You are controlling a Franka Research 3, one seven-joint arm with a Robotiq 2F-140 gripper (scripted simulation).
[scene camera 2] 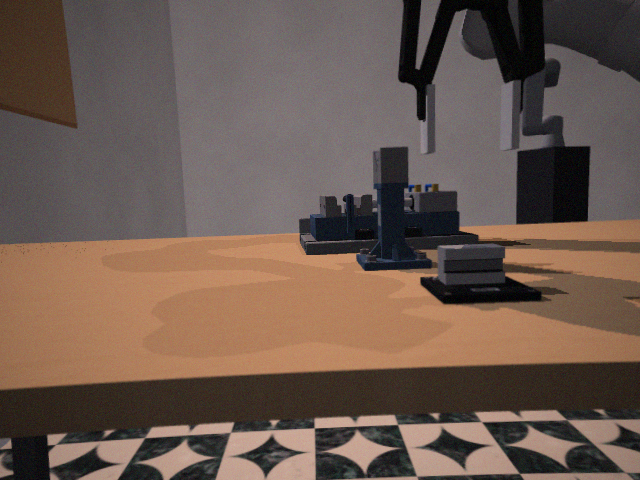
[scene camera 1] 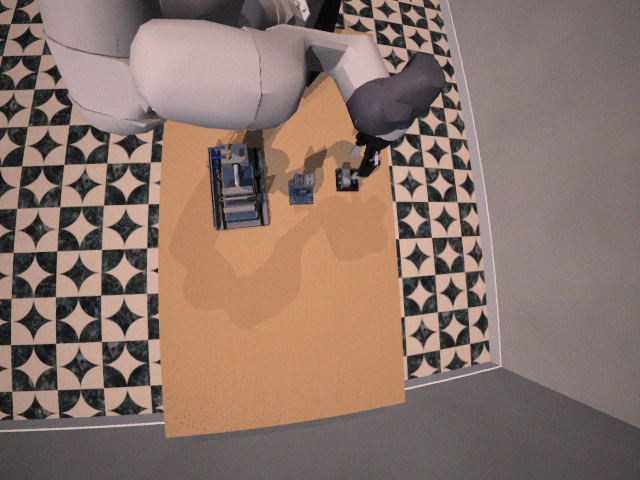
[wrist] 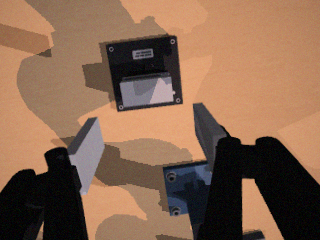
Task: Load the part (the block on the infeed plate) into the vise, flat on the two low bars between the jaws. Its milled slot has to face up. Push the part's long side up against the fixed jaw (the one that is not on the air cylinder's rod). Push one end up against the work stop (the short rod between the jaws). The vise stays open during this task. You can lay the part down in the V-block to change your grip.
In view: my gripper (scene camera 2: 468, 151) and a part (wrist: 153, 88).
My gripper shows as well in scene camera 1 (scene camera 1: 353, 166) and in the wrist view (wrist: 147, 125).
